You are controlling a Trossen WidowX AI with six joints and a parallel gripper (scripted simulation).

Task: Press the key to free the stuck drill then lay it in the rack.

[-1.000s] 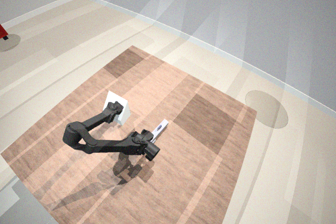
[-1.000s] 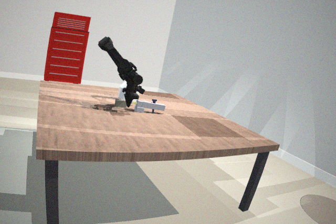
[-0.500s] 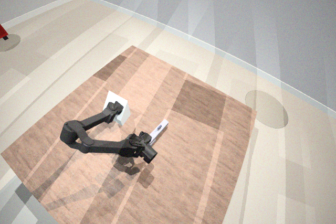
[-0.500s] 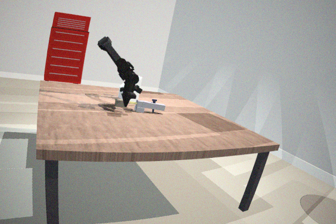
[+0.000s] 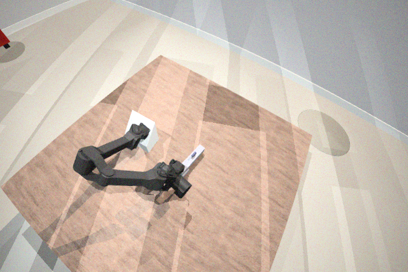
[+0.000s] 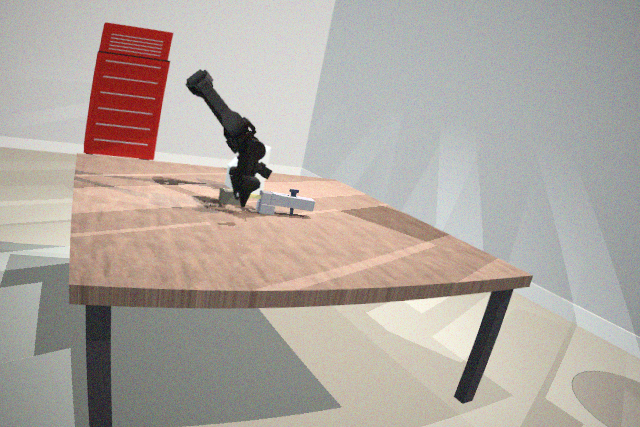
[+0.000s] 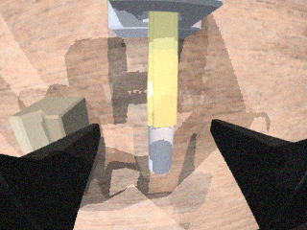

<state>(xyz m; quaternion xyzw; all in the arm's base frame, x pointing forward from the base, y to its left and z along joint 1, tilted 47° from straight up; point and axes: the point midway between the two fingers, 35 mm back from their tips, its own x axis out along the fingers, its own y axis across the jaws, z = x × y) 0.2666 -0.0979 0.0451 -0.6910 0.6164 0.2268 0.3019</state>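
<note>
The drill is 5 cm to the left of my gripper tip and 3 cm above it. Round my gripper tip: white holder block (15 cm to the left, 2 cm above, 1 cm ahead); then blue key (18 cm to the left, 3 cm above, 1 cm ahead); then olive rack (8 cm behind, 1 cm to the right).
</note>
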